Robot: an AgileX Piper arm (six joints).
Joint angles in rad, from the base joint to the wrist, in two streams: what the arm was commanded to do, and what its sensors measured. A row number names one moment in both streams.
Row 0, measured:
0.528 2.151 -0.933 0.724 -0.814 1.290
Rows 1 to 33, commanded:
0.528 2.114 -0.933 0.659 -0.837 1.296
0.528 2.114 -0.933 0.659 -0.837 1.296
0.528 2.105 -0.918 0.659 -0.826 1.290
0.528 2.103 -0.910 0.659 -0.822 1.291
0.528 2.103 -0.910 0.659 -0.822 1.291
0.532 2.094 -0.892 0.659 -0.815 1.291
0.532 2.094 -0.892 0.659 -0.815 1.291
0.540 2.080 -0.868 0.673 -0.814 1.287
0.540 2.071 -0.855 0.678 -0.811 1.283
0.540 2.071 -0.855 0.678 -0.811 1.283
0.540 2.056 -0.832 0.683 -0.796 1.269
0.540 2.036 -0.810 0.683 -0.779 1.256
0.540 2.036 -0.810 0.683 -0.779 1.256
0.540 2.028 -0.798 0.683 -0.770 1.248
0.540 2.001 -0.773 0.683 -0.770 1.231
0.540 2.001 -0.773 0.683 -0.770 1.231
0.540 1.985 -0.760 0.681 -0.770 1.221
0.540 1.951 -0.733 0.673 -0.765 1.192
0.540 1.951 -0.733 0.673 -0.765 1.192
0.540 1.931 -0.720 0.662 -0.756 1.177
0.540 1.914 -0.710 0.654 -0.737 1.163
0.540 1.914 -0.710 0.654 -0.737 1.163
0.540 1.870 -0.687 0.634 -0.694 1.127
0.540 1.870 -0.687 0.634 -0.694 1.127
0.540 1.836 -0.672 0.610 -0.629 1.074
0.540 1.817 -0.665 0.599 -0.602 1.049
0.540 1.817 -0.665 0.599 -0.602 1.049
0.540 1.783 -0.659 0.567 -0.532 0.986
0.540 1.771 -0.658 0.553 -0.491 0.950
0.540 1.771 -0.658 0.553 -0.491 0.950
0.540 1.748 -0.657 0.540 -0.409 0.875
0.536 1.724 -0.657 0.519 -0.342 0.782
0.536 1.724 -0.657 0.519 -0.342 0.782
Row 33, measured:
0.539 1.762 -0.661 0.558 -0.441 0.908
